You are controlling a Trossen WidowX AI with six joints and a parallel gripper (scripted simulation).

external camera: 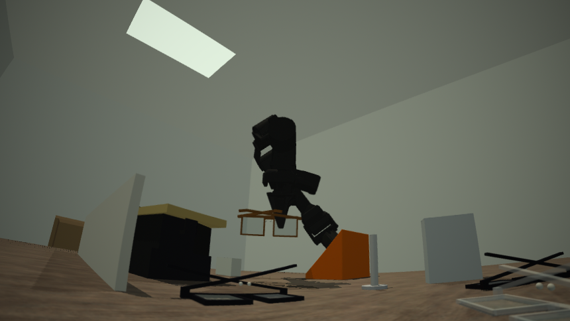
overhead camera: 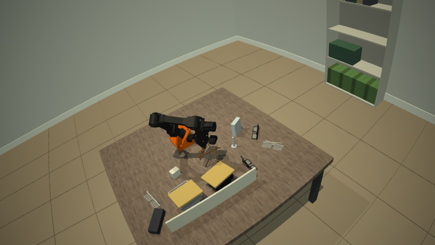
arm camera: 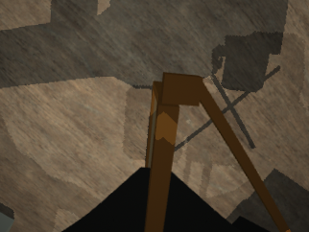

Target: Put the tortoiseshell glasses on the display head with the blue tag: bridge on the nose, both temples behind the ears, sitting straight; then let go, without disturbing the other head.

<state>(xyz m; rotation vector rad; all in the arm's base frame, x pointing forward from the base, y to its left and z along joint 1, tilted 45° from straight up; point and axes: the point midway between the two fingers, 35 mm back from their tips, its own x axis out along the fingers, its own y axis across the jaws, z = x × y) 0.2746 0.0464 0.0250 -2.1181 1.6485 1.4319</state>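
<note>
The post lies 20 mm ahead of my gripper tip, 210 mm to the left of it and 90 mm below it. The rest, counted from my gripper tip: white cube (40 mm behind, 230 mm to the right, 90 mm below); then black head (200 mm ahead, 60 mm to the right, 60 mm below); then grey block (80 mm behind, 320 mm to the left, 60 mm below).
</note>
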